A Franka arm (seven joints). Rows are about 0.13 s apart.
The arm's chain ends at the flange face. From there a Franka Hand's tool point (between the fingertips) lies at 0.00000 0.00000 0.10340 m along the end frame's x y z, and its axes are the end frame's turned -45 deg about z.
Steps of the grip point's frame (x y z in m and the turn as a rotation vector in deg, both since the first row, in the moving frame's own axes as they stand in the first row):
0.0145 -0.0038 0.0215 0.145 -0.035 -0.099
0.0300 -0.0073 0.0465 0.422 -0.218 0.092
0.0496 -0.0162 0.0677 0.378 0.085 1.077
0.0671 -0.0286 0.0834 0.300 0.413 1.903
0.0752 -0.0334 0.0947 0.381 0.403 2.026
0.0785 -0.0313 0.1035 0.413 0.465 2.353
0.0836 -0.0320 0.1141 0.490 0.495 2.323
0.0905 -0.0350 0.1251 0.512 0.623 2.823
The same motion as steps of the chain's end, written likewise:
0.0078 -0.0128 0.0215 0.078 -0.127 -0.099
0.0169 -0.0261 0.0465 0.144 -0.453 0.092
0.0240 -0.0459 0.0677 0.327 -0.207 1.077
0.0271 -0.0668 0.0834 0.504 0.080 1.903
0.0295 -0.0758 0.0947 0.554 0.016 2.026
0.0333 -0.0765 0.1035 0.621 0.037 2.353
0.0365 -0.0805 0.1141 0.697 0.004 2.323
0.0391 -0.0873 0.1251 0.803 0.078 2.823

